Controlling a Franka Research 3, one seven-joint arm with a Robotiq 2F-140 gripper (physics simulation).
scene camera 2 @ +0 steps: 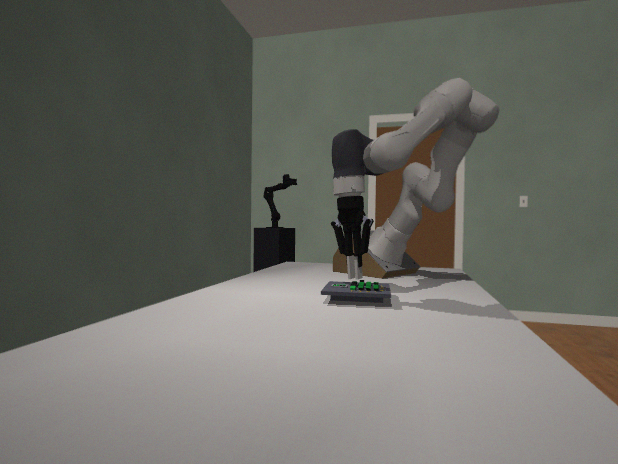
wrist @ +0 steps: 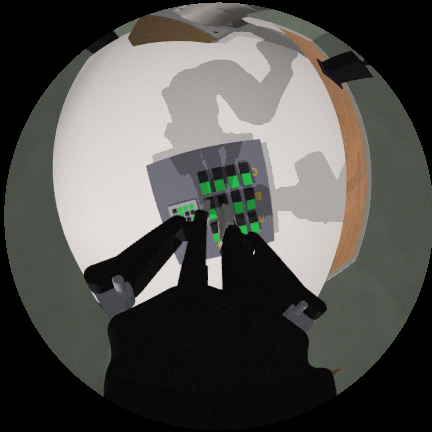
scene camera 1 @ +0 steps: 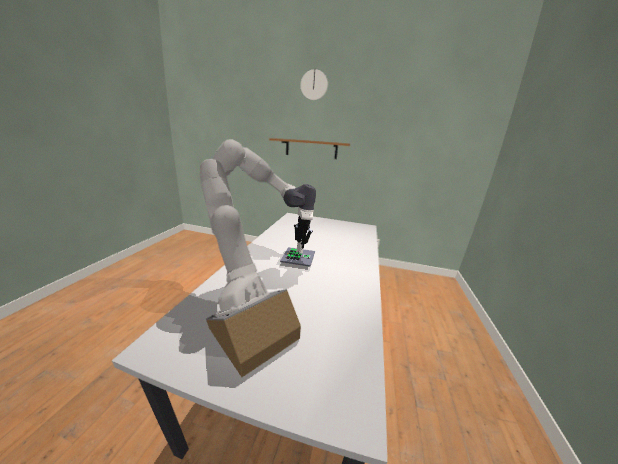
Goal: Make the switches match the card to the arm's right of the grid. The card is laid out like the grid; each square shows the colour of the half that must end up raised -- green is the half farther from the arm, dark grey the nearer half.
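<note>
A grey-blue panel [scene camera 1: 286, 261] [scene camera 2: 327, 291] [wrist: 170, 182] lies on the table and bears rows of rocker switches [wrist: 233, 176], each with a dark half toward the arm and a green half away from it. Which halves are raised is hard to tell. The card [scene camera 2: 340, 285] [wrist: 183, 207] is on the panel beside the grid; a finger hides its lower part in the wrist view. My gripper [scene camera 1: 300, 248] [scene camera 2: 354, 274] [wrist: 213, 210] is shut with a thin gap and holds nothing. It points down just above the grid, hiding some switches of the rows marked B and A.
The panel rests on a long white table [scene camera 1: 340, 310] [scene camera 2: 225, 360] [wrist: 110, 125]. The arm's brown wedge base [scene camera 1: 260, 330] [scene camera 2: 345, 262] [wrist: 167, 32] stands at one end. A small black arm [scene camera 2: 272, 200] stands on a dark pedestal [scene camera 2: 274, 249] beyond the table.
</note>
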